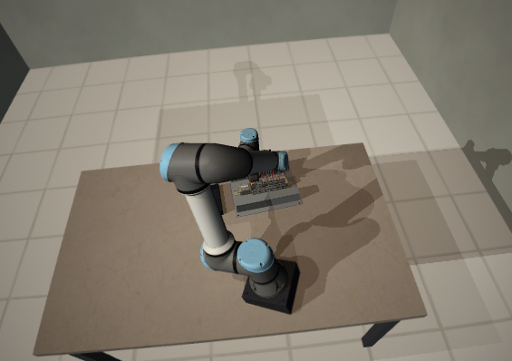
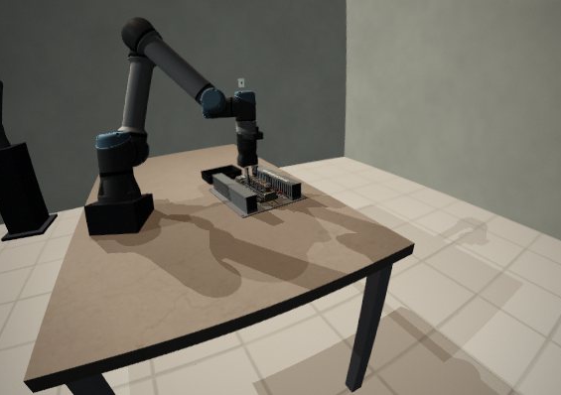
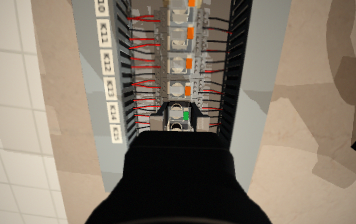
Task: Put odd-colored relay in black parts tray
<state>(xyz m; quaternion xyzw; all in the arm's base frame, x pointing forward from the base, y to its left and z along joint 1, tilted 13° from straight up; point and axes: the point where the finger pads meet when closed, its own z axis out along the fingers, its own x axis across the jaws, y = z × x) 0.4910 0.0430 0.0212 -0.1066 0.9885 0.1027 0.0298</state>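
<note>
My hand is 10 mm above the relay. From my hand the other things lie so: black parts tray (240 mm to the left, 80 mm behind, 40 mm below); relay panel (30 mm below, 20 mm to the right).
</note>
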